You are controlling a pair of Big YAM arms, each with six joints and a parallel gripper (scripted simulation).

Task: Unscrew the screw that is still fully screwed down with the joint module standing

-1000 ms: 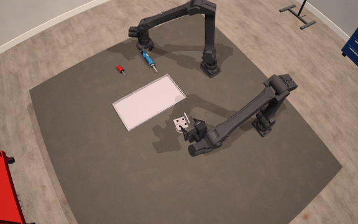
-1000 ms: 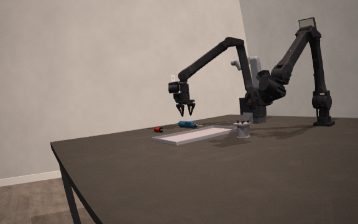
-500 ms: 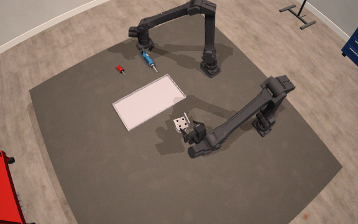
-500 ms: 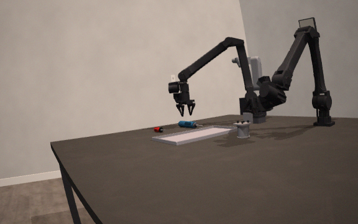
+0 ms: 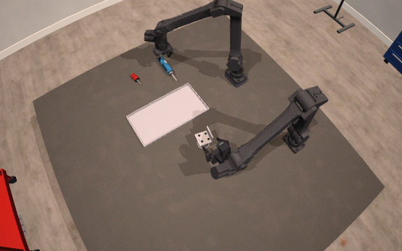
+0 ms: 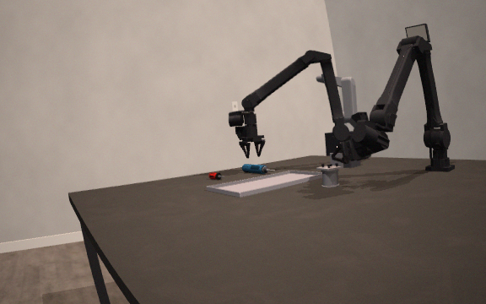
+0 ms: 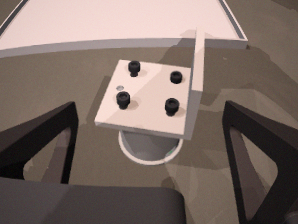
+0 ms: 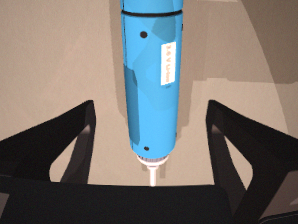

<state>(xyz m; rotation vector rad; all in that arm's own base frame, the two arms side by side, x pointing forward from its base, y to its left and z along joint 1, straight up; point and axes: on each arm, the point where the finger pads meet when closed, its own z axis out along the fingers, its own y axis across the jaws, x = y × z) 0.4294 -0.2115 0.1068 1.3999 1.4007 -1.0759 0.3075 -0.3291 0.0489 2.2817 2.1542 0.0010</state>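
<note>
My left gripper is now 6 cm to the left of the white bracket plate and 3 cm above it. From my left hand the other things lie so: red tool 64 cm to the right, 9 cm below, 9 cm ahead; flat white tray 32 cm to the right, 10 cm below, 6 cm ahead.
</note>
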